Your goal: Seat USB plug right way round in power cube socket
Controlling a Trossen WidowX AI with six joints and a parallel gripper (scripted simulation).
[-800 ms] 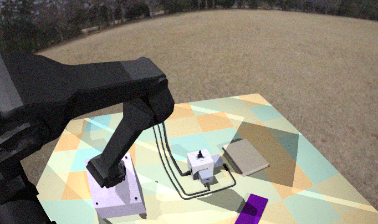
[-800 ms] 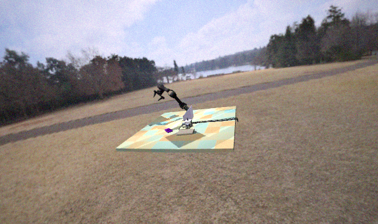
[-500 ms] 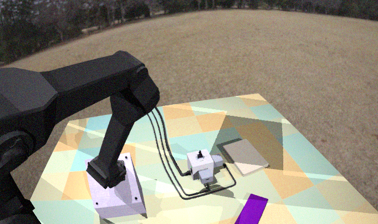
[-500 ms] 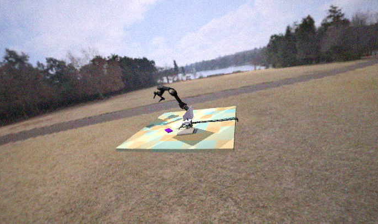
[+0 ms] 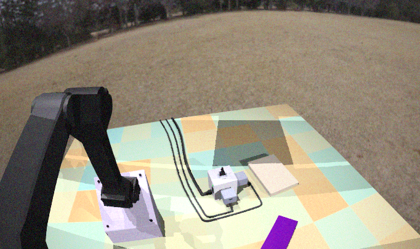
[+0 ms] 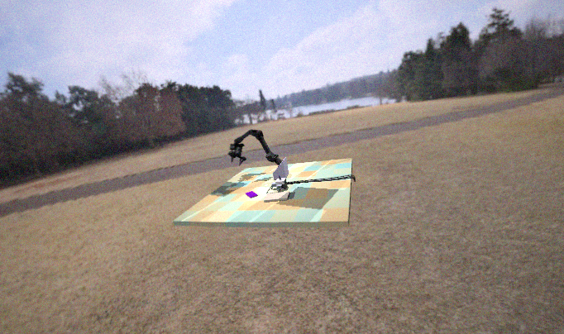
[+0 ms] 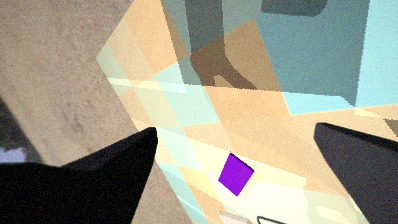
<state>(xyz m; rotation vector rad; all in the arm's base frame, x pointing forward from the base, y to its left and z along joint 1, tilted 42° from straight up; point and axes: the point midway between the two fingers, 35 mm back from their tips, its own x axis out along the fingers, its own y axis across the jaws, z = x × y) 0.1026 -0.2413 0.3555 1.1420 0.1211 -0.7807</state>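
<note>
Right now the dark USB plug is 50 cm to the left of my gripper tip, 15 cm ahead of it and 12 cm below it. Also, from my gripper tip: pale flat pad: 54 cm to the left, 34 cm ahead, 21 cm below; then purple slab: 27 cm to the left, 27 cm ahead, 21 cm below.
</note>
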